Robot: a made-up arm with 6 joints.
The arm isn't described. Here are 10 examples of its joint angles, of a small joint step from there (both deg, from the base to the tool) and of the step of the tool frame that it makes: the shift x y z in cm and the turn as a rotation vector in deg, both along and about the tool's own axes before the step.
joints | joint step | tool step
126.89 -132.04 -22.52 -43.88 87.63 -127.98 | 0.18 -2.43 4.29 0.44 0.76 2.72 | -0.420 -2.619 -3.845 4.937 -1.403 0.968
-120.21 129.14 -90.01 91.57 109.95 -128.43 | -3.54 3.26 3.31 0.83 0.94 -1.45 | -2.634 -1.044 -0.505 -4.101 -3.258 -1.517
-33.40 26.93 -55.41 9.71 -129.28 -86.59 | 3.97 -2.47 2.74 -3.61 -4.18 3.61 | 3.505 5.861 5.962 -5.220 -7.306 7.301
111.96 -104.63 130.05 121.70 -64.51 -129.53 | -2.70 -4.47 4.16 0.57 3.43 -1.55 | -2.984 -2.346 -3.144 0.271 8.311 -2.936
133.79 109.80 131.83 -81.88 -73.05 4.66 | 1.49 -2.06 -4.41 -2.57 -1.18 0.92 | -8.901 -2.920 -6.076 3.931 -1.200 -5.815
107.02 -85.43 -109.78 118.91 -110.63 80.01 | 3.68 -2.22 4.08 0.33 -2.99 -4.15 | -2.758 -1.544 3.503 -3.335 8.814 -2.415
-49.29 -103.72 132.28 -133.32 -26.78 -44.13 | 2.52 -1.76 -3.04 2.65 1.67 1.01 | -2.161 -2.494 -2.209 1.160 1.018 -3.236
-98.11 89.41 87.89 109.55 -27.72 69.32 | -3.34 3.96 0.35 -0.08 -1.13 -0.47 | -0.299 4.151 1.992 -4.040 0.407 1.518
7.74 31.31 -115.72 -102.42 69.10 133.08 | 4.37 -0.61 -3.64 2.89 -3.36 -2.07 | 3.231 -0.397 -1.166 1.382 0.583 0.250
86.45 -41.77 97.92 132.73 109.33 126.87 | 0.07 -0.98 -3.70 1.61 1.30 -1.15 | 1.519 0.714 0.064 -0.210 4.390 2.549
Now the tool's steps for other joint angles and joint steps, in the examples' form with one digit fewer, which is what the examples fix.
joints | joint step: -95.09 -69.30 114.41 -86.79 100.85 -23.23 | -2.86 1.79 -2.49 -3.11 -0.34 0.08
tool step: 2.54 -0.68 -1.06 -0.81 0.86 3.82
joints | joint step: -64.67 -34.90 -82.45 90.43 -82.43 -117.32 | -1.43 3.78 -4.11 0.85 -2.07 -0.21
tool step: 2.99 4.94 9.13 -6.95 -0.88 2.09
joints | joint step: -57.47 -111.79 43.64 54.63 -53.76 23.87 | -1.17 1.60 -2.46 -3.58 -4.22 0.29
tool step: -2.20 -1.99 -9.97 7.66 1.74 -1.29
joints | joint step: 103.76 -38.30 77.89 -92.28 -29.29 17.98 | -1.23 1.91 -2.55 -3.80 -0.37 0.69
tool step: -4.98 -2.07 -0.58 1.44 1.60 -3.56
